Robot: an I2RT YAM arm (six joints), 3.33 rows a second.
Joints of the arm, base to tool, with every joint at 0 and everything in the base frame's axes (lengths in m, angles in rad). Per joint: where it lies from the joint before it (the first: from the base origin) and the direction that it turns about. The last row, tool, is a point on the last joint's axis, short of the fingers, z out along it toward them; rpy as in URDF.
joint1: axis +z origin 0 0 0.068
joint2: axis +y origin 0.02 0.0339 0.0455
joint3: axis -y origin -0.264 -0.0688 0
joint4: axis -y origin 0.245 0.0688 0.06
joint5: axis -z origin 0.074 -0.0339 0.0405
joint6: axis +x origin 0.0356 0 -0.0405
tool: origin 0 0 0 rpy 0 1.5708 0
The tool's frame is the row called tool.
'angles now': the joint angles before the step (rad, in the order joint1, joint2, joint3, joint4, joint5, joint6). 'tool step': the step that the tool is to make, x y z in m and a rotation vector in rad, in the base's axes. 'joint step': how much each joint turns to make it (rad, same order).
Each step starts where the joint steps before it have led.
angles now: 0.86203, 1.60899, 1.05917, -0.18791, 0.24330, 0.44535
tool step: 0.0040, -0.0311, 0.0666, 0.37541, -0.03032, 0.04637
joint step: -0.09702, -0.18018, -0.00003, 0.10182, -0.24967, 0.11540
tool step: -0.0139, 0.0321, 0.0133, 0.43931, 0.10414, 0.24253
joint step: 0.06600, 0.03247, -0.04163, 0.36641, -0.28687, 0.31027
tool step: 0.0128, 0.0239, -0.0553, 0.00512, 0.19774, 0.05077
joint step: 0.01168, 0.16707, -0.03271, 0.11827, -0.06886, 0.14690
